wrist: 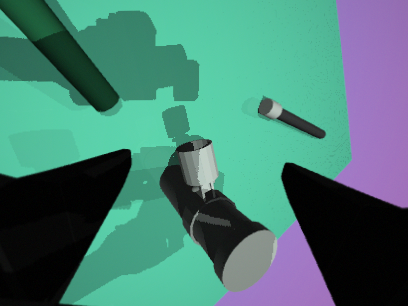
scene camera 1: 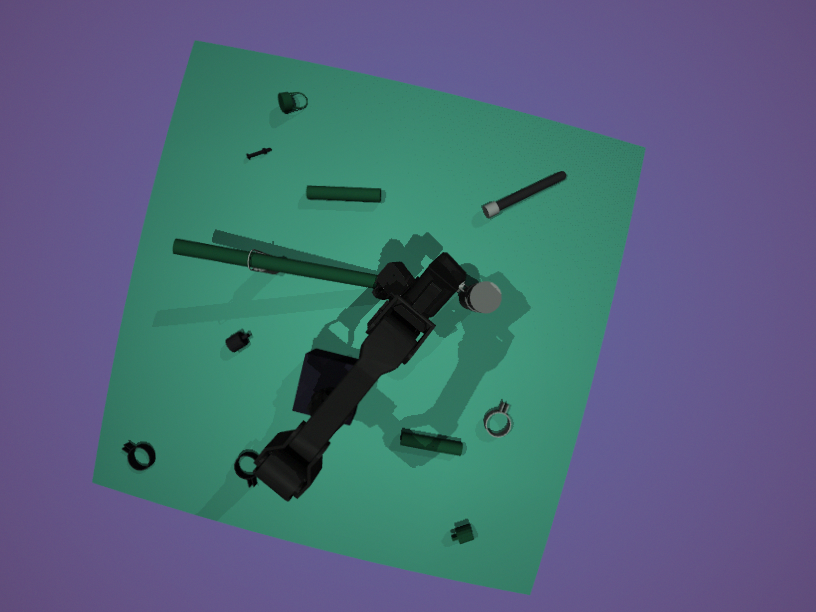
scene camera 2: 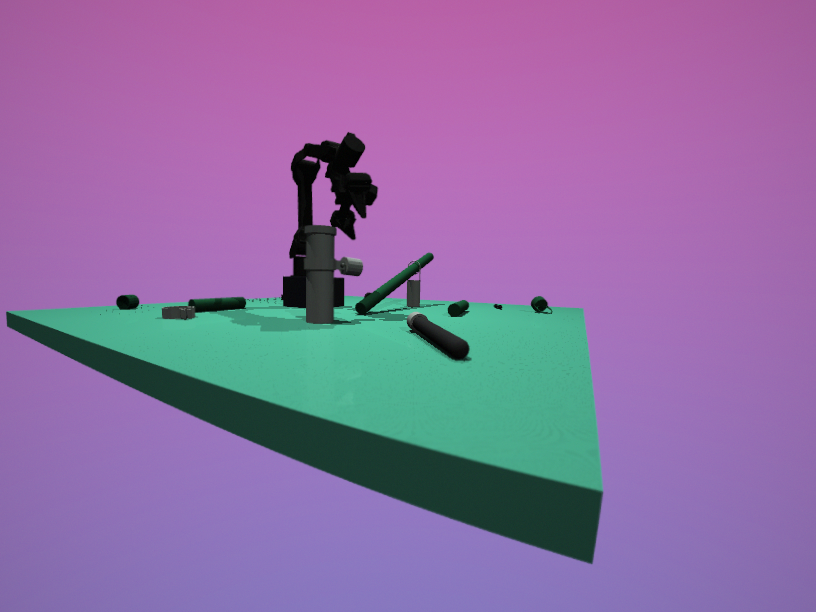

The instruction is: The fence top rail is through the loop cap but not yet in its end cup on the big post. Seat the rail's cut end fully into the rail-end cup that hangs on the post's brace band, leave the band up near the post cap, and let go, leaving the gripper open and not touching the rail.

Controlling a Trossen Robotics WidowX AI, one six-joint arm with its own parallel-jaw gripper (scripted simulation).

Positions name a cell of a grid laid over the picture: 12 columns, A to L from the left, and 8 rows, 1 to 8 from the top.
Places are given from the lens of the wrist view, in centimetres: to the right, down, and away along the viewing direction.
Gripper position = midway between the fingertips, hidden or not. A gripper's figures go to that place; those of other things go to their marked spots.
my gripper (wrist: G5): 0, 1, 11
grey rail-end cup (wrist: F5): -1, 1, 20
big grey post (wrist: H7): 3, 9, 17
